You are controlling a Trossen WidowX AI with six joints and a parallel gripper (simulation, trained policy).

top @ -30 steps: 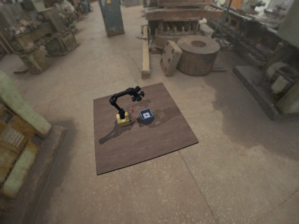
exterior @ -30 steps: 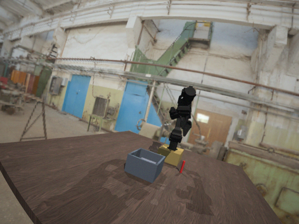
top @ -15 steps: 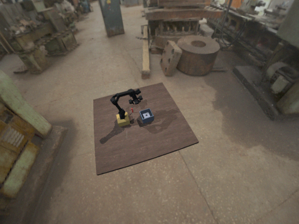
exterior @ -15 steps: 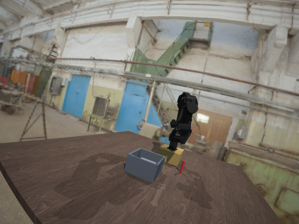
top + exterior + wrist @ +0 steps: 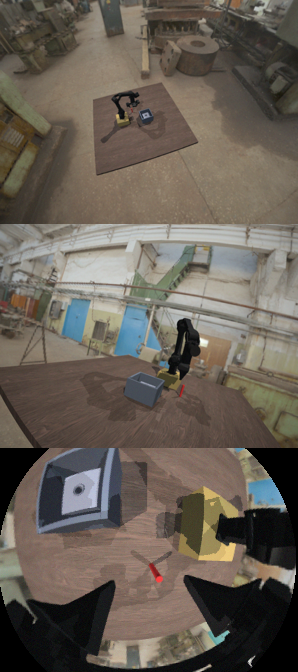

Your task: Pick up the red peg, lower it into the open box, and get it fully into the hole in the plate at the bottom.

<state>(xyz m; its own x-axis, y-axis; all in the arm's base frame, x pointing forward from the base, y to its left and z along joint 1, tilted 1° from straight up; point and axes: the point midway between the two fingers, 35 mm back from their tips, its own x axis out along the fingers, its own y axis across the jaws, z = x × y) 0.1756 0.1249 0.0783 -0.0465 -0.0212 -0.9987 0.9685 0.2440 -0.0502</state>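
Now: gripper tip 3 cm past the red peg, 2 cm to the right of it and 9 cm above it. Also, from my gripper tip: pale plate 16 cm ahead, 13 cm to the right, 8 cm below; grey box 16 cm ahead, 13 cm to the right, 10 cm below.
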